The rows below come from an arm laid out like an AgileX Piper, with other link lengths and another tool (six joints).
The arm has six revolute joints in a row. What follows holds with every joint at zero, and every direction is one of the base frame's.
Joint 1 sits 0.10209 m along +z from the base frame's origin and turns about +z.
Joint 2 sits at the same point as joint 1 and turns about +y.
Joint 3 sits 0.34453 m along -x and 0.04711 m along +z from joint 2 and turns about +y.
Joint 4 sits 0.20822 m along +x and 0.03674 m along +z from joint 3 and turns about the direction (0.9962, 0, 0.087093).
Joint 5 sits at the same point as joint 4 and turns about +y.
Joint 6 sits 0.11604 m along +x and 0.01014 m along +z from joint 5 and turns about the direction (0.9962, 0, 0.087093).
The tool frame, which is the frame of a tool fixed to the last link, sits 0.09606 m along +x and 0.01 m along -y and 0.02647 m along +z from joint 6; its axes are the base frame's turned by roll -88.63, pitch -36.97 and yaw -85.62 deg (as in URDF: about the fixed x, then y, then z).
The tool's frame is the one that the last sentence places.
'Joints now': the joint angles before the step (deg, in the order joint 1, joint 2, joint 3, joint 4, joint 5, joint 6). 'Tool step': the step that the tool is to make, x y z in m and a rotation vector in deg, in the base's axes. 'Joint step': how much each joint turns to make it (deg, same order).
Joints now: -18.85, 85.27, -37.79, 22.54, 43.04, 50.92
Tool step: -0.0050, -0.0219, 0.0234, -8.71, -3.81, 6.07
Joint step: 0.01, -5.57, -1.81, -9.24, 1.00, -0.03
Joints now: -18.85, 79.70, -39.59, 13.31, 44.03, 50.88
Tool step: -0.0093, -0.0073, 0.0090, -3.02, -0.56, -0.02
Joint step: -0.03, -2.82, -0.07, -3.98, 1.07, 2.45
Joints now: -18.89, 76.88, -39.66, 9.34, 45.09, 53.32
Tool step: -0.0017, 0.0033, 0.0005, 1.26, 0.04, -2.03
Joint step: -0.01, -0.28, 0.00, 0.89, 0.53, 1.67
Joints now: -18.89, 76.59, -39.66, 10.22, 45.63, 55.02
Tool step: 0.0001, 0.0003, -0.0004, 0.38, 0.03, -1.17
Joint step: 0.00, 0.10, 0.01, 0.13, -0.11, 1.12
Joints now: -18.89, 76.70, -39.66, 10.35, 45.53, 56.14
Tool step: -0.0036, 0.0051, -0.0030, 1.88, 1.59, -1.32
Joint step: 0.00, 0.58, 0.00, 1.08, 1.42, 1.00
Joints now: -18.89, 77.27, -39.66, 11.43, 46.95, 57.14
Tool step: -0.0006, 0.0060, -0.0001, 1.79, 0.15, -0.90
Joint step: 0.00, -0.01, 0.01, 1.84, 0.73, 0.04
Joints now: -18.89, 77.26, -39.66, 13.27, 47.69, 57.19
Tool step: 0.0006, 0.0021, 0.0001, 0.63, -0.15, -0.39
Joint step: 0.02, 0.00, 0.01, 0.76, 0.04, 0.01
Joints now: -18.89, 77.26, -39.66, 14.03, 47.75, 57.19
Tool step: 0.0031, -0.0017, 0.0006, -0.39, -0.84, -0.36
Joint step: 0.00, 0.00, 0.00, 0.00, -0.98, 0.17
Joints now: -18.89, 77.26, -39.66, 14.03, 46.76, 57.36
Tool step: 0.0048, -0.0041, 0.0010, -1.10, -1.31, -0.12
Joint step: 0.01, 0.00, 0.01, -0.49, -1.67, 0.07
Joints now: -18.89, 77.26, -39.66, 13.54, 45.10, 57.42
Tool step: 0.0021, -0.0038, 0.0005, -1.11, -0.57, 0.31
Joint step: 0.00, 0.01, 0.01, -0.89, -0.94, -0.01
